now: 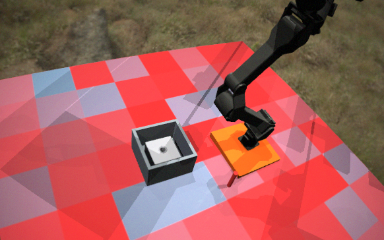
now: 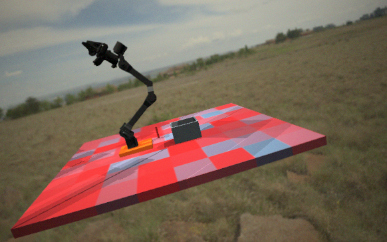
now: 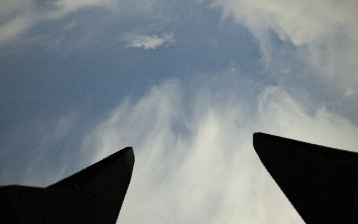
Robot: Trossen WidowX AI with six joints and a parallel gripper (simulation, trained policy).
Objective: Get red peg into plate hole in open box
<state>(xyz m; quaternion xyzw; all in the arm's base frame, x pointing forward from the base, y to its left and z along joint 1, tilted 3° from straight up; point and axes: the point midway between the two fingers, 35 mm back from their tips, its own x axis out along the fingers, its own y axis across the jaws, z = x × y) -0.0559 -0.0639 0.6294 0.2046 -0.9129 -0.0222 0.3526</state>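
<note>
My gripper tip is now 270 mm short of the red peg, 150 mm to the right of it and 630 mm above it. Round my gripper tip: dark grey box (410 mm ahead, 50 mm to the right, 650 mm below); plate (410 mm ahead, 50 mm to the right, 630 mm below).
</note>
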